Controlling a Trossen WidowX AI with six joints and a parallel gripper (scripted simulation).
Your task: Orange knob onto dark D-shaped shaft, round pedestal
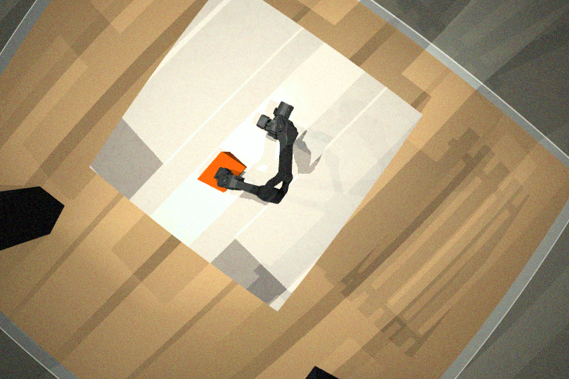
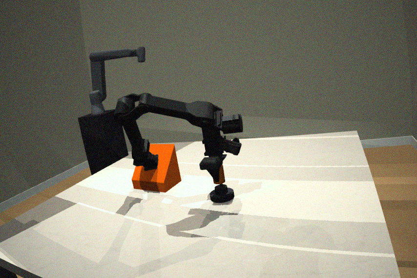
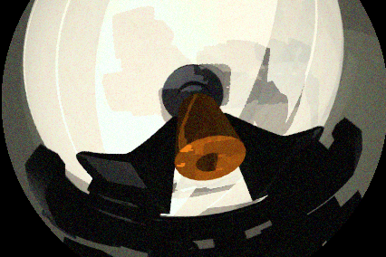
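My gripper tip is 40 mm above the round dark pedestal. From my gripper tip the other things lie so: orange knob: 20 mm above.
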